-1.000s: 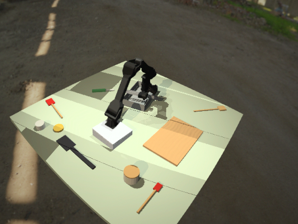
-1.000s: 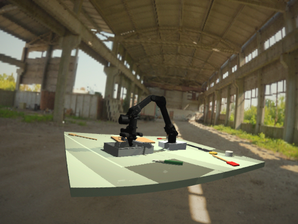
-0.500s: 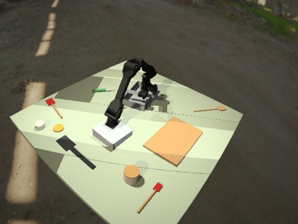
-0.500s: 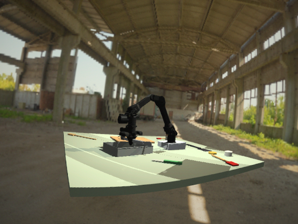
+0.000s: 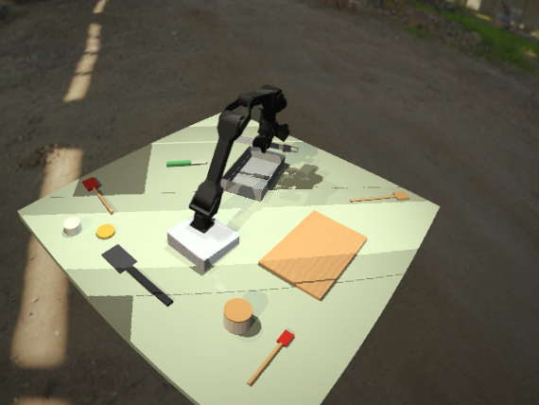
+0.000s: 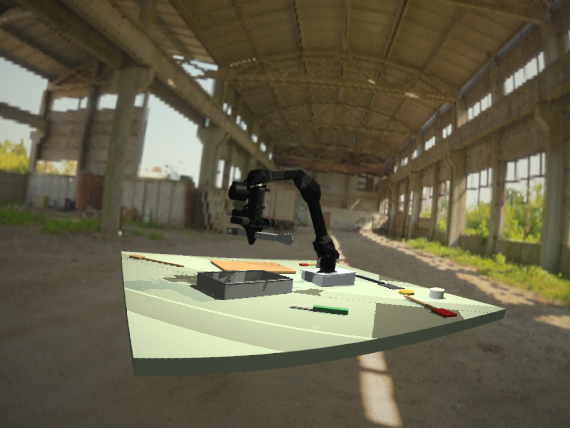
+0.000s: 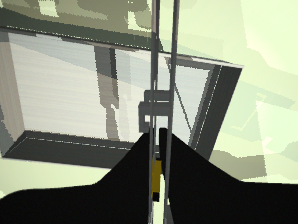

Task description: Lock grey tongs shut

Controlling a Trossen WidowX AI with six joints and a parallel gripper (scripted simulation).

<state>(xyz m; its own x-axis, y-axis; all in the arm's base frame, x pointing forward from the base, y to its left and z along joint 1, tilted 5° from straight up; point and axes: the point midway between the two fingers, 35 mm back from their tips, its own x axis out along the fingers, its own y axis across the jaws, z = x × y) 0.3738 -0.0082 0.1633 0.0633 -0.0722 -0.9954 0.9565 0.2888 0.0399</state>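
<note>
The wooden board lies 350 mm to the right of my gripper tip, 230 mm behind it and 150 mm below it. From my gripper tip the other things lie so: green-handled tool: 340 mm to the left, 150 mm below, 50 mm behind; then yellow slider: 40 mm above; then roasting tin: 130 mm below, 50 mm to the left, 40 mm ahead.
</note>
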